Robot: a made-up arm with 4 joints.
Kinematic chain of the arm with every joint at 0, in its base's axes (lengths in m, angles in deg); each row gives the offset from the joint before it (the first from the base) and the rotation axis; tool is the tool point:
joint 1: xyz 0 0 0.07 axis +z
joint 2: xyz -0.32 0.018 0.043 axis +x
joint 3: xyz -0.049 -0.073 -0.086 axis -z
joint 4: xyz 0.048 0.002 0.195 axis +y
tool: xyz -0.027 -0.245 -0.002
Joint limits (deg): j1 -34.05..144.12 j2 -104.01..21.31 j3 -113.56..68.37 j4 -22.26..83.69
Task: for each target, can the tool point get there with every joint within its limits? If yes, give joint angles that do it. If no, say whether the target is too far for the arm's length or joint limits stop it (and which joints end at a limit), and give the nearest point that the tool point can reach.
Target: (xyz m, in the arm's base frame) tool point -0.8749 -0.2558 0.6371
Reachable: no: too far | nearest point -0.5508 -0.1611 0.3642 | short by 0.434 m
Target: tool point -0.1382 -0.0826 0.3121
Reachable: yes | joints 11.55 -40.94 -57.82 -7.09
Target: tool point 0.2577 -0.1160 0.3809
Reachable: yes | joints 127.05 -37.41 -24.36 26.80
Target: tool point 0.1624 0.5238 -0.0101
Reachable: no: joint limits stop it (at a limit: joint 1, joint 3, joint 4) | nearest point -0.0439 0.2270 0.0777 | short by 0.372 m
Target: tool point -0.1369 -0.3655 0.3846
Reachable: yes | joints 42.31 -34.74 -0.15 9.37
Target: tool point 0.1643 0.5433 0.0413
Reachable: no: joint limits stop it (at a limit: joint 1, joint 3, joint 4) | nearest point -0.0423 0.2294 0.0927 | short by 0.379 m
